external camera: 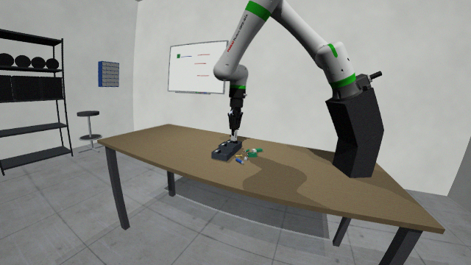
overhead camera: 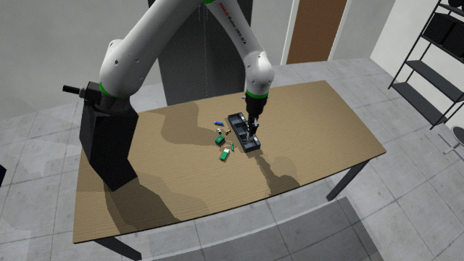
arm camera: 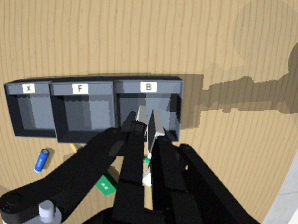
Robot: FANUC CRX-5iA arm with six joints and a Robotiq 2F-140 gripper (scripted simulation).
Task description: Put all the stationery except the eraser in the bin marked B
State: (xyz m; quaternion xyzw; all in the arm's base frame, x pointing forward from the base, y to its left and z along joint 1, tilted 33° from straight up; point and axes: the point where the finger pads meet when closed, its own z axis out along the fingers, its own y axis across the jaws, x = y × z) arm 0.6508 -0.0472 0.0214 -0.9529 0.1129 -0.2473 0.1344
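Now: the bin row 80 mm to the left of my hand, 60 mm below it and 10 mm behind it. The rest, counted from my hand: green stick (90 mm behind, 80 mm below); yellow piece (110 mm to the left, 90 mm behind, 80 mm below); green-and-white block (140 mm behind, 80 mm below, 30 mm to the right).
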